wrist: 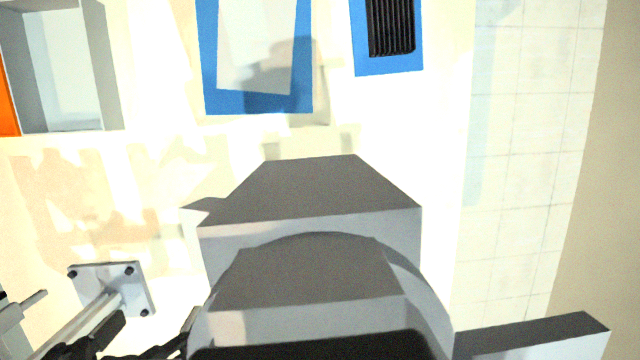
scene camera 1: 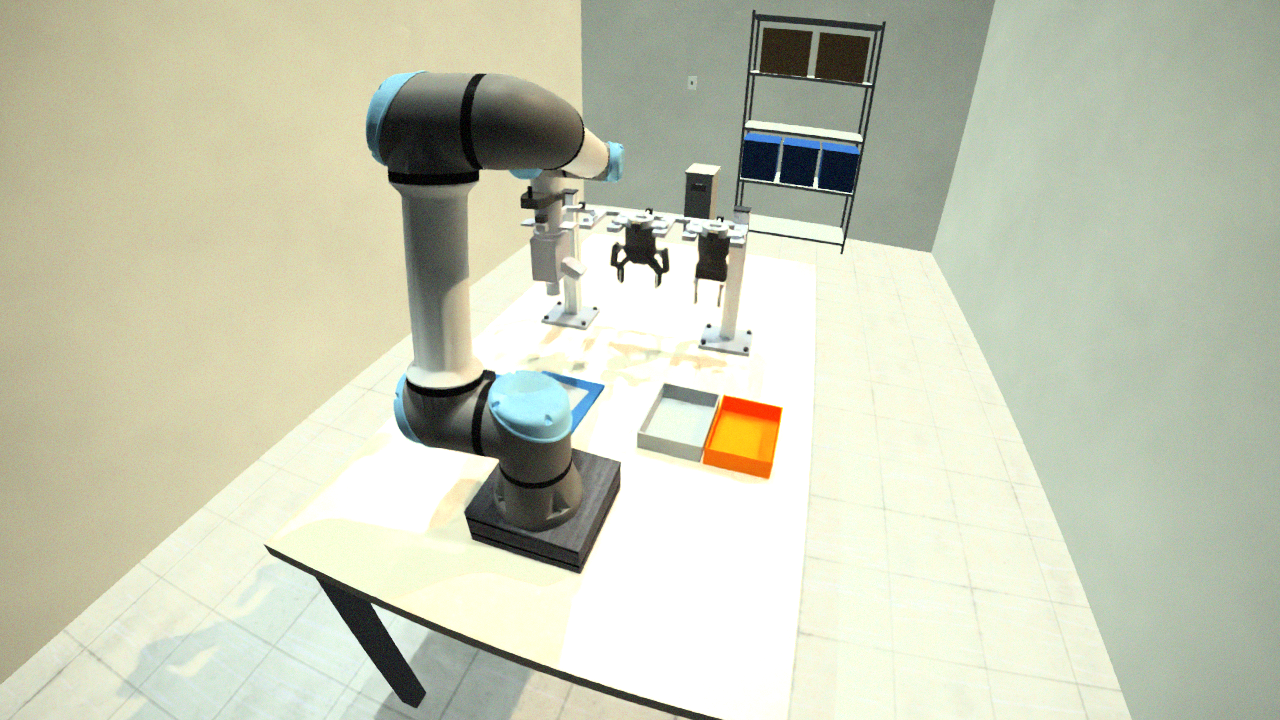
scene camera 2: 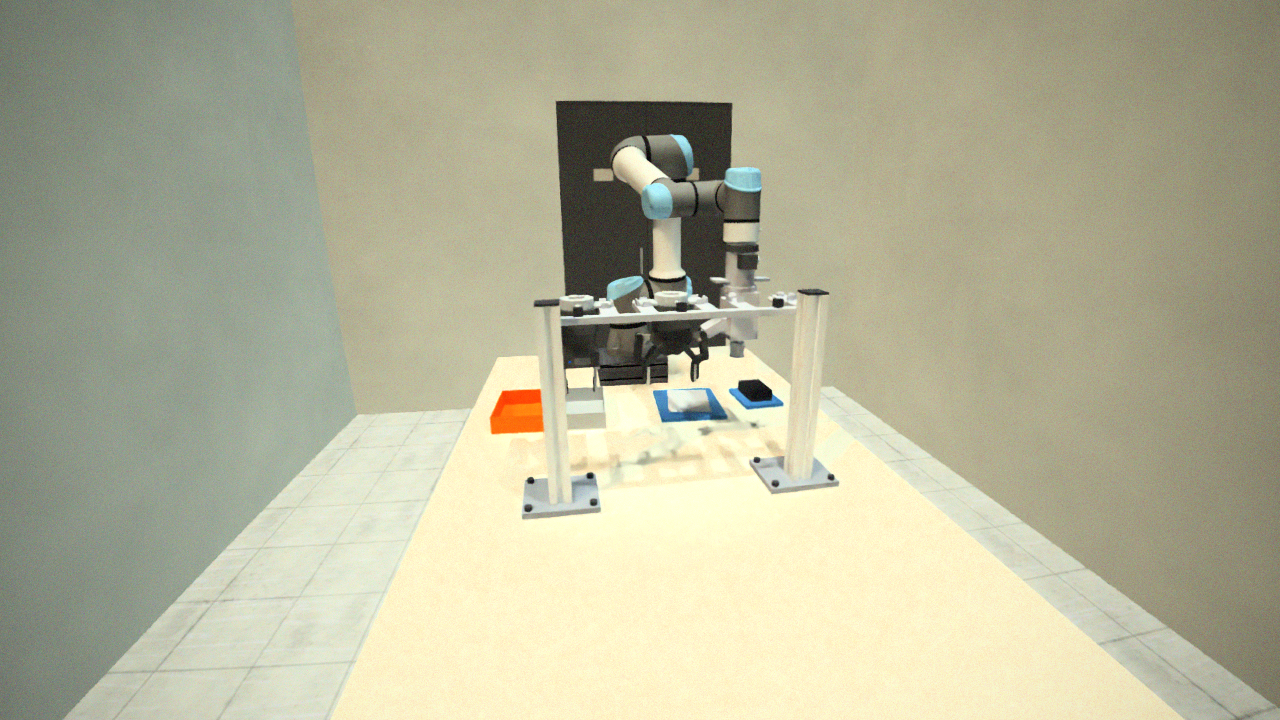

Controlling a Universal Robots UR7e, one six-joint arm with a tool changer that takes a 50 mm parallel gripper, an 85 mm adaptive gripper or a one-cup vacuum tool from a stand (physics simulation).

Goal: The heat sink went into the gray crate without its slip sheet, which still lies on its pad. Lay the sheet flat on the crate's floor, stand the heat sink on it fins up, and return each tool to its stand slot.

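Frame: origin at the arm's base, x ahead, y down, z left, level; centimetres.
Seen in the pictures: arm's base, link origin: (scene camera 1: 538, 494) (scene camera 2: 630, 350).
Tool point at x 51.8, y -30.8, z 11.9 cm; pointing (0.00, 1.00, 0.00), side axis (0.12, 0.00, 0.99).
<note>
Pixels of each thing's middle, then the offset from my tool point to it. "spot": a spot on its surface instead.
- vacuum tool, body centre: (scene camera 2: 737, 348) (scene camera 1: 552, 286) dz +0.0, dx +0.0, dy +17.2 cm
- tool's body, surface spot: (wrist: 310, 190) spot: dz +0.5, dx -4.1, dy +6.4 cm
- heat sink, body centre: (wrist: 389, 16) (scene camera 2: 754, 389) dz +15.1, dx -18.2, dy +35.4 cm
- small blue pad, surface spot: (wrist: 389, 66) (scene camera 2: 763, 403) spot: dz +14.6, dx -11.7, dy +36.9 cm
- pale slip sheet, body centre: (wrist: 255, 34) (scene camera 1: 550, 403) (scene camera 2: 688, 400) dz -4.1, dx -19.8, dy +36.8 cm
- gray crate, body centre: (scene camera 1: 712, 427) (wrist: 19, 73) (scene camera 2: 551, 408) dz -40.7, dx -22.6, dy +35.8 cm
The arm wears the vacuum tool (scene camera 1: 552, 288) (scene camera 2: 736, 349); its cup holds nothing and hangs in the air near the stand's end slot. The tool's body (wrist: 310, 190) hides the cup in the wrist view. The heat sink (scene camera 2: 754, 390) (wrist: 392, 27) is black and stands fins up on the small blue pad (scene camera 2: 756, 403) (wrist: 389, 66). The pale slip sheet (scene camera 1: 580, 394) (scene camera 2: 688, 400) (wrist: 255, 50) lies flat on the larger blue pad (scene camera 1: 586, 408) (scene camera 2: 689, 416) (wrist: 255, 102). The gray crate (scene camera 1: 669, 445) (scene camera 2: 586, 414) (wrist: 112, 95) shows a bare floor.
The orange crate (scene camera 1: 738, 463) (scene camera 2: 517, 420) (wrist: 7, 110) stands beside the gray one. The tool stand (scene camera 1: 733, 295) (scene camera 2: 556, 402) (wrist: 135, 295) holds the adaptive gripper (scene camera 1: 640, 240) (scene camera 2: 673, 335) in its middle slot and the parallel gripper (scene camera 1: 712, 255) (scene camera 2: 580, 342) in the other end slot.
</note>
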